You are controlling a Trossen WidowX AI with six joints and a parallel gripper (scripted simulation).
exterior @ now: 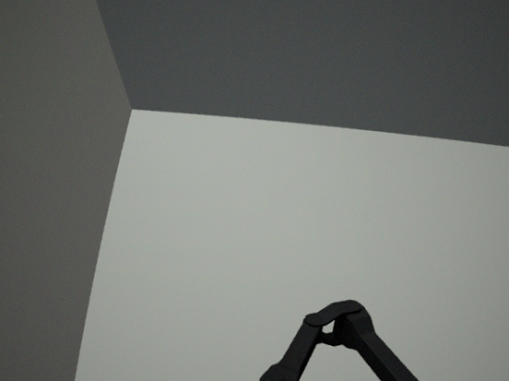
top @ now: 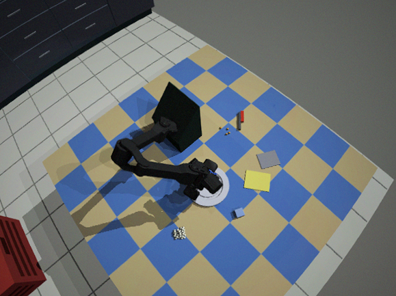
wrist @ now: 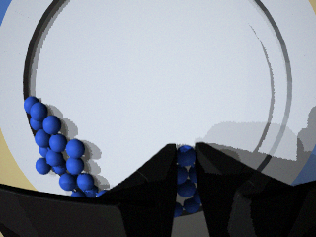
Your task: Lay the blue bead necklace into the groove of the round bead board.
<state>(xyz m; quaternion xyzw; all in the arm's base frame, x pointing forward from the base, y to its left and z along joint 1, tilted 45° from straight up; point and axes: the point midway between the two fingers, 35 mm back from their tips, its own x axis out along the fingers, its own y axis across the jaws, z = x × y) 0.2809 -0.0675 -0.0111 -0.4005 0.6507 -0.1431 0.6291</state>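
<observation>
Right now my gripper tip is 2 cm to the right of the round white bead board, 2 cm short of it and 1 cm above it. Also, from my gripper tip: small blue cube 21 cm ahead, 6 cm to the left, 1 cm below; grey square 34 cm to the left, 9 cm ahead, 1 cm below; yellow pad 22 cm to the left, 14 cm ahead, 1 cm below.
</observation>
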